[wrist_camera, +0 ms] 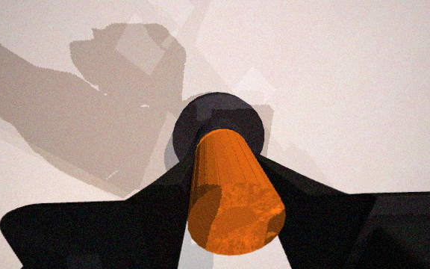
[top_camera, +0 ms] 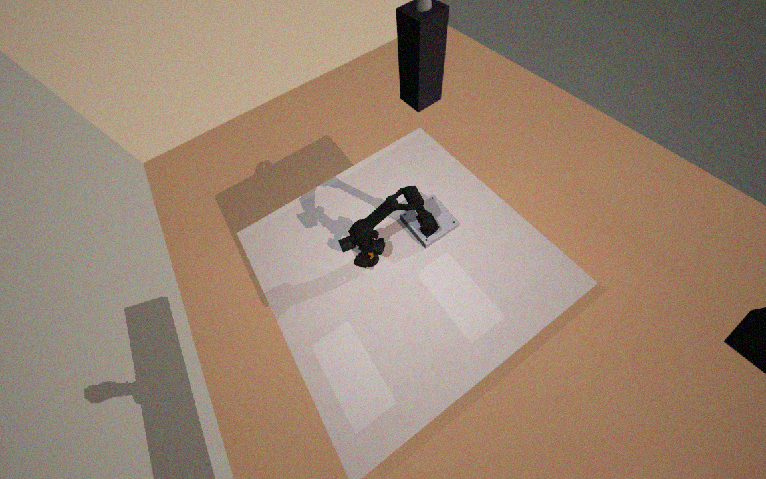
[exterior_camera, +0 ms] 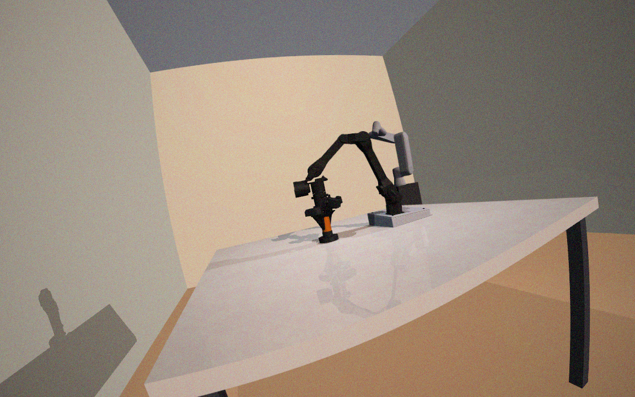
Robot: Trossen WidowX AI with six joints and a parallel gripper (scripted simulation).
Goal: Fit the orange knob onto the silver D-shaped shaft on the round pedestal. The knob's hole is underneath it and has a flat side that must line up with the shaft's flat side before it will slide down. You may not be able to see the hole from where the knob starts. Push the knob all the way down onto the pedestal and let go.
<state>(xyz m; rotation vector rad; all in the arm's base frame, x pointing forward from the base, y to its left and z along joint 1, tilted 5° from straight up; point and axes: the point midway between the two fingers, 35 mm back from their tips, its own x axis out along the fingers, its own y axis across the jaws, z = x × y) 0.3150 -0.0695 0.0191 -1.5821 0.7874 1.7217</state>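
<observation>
Now: gripper tip 2 cm above the dark round pedestal. Round my gripper tip: orange knob 3 cm above.
</observation>
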